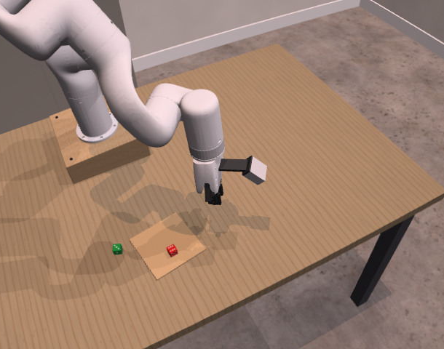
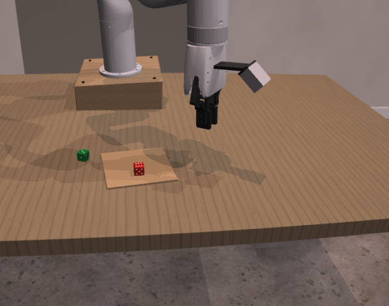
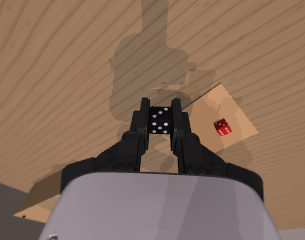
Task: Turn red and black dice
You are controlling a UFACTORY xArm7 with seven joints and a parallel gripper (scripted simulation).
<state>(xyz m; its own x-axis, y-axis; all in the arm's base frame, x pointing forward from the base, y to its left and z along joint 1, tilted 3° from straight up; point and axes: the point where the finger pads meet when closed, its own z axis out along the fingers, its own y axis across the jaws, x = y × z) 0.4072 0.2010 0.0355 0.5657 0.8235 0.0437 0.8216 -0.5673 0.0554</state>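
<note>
Now: the black die 10 mm below my hand. Also, from my hand: red die (40 mm ahead, 140 mm to the right, 100 mm below); tan mat (10 mm ahead, 140 mm to the right, 110 mm below); green die (30 mm behind, 260 mm to the right, 100 mm below).
</note>
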